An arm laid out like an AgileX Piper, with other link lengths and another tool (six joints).
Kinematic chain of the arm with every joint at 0, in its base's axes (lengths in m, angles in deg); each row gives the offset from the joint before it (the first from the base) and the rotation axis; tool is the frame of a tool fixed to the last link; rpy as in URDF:
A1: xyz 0 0 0.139 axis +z
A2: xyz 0 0 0 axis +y
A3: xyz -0.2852 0 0.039 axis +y
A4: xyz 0.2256 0 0.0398 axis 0.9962 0 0.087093
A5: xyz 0 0 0 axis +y
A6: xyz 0.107 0 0.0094 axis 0.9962 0 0.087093
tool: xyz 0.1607 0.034 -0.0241 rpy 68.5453 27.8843 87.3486
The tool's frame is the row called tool.
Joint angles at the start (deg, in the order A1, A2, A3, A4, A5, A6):
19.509 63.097 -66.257 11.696 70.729 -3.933
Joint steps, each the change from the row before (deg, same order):
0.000 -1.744 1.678 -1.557 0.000 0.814
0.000 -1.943 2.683 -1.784 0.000 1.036
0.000 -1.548 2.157 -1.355 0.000 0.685
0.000 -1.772 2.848 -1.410 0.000 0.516
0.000 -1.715 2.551 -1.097 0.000 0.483
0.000 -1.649 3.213 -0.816 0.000 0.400
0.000 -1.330 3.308 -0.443 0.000 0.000
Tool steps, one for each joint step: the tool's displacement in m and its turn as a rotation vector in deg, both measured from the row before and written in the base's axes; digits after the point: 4 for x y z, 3 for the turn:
-0.0048 -0.0084 -0.0045 -1.127 -0.315 -0.930
-0.0077 -0.0104 -0.0095 -1.522 0.413 -1.153
-0.0063 -0.0082 -0.0077 -1.213 0.308 -0.777
-0.0088 -0.0095 -0.0108 -1.488 0.671 -0.618
-0.0083 -0.0079 -0.0092 -1.132 0.528 -0.540
-0.0111 -0.0076 -0.0127 -1.148 1.281 -0.425
-0.0122 -0.0065 -0.0137 -1.078 1.717 -0.019

